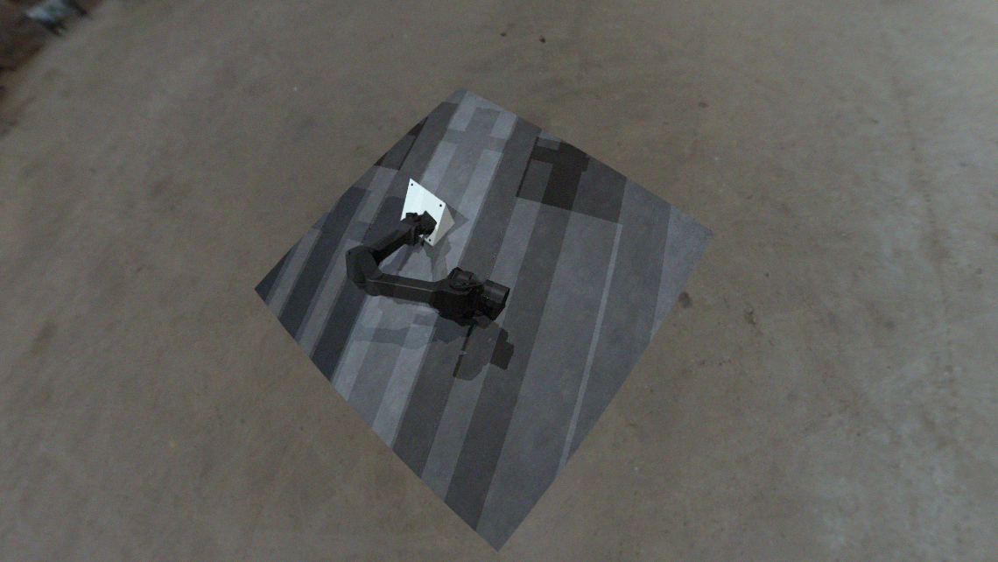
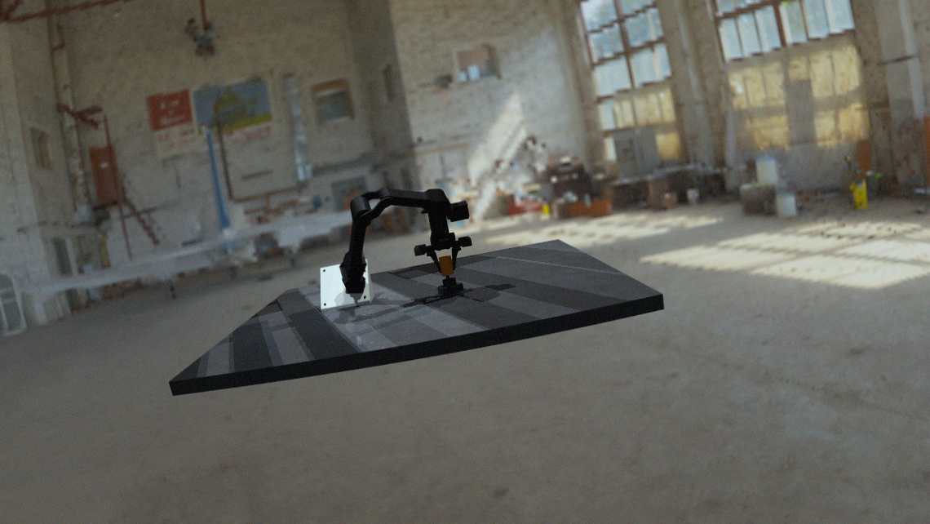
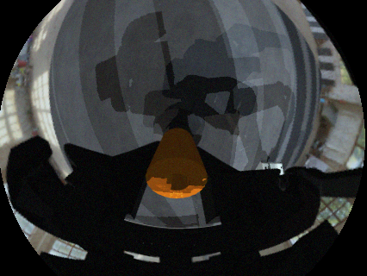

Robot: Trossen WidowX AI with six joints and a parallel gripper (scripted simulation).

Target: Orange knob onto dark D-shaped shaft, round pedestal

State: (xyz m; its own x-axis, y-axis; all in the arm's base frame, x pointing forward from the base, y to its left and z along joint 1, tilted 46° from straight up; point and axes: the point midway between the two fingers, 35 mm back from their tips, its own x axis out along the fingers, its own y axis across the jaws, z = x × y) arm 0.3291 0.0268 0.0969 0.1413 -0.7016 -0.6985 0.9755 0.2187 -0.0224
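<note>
The dark round pedestal lies 40 mm below my gripper tip. Also, from my gripper tip: orange knob (20 mm above).
</note>
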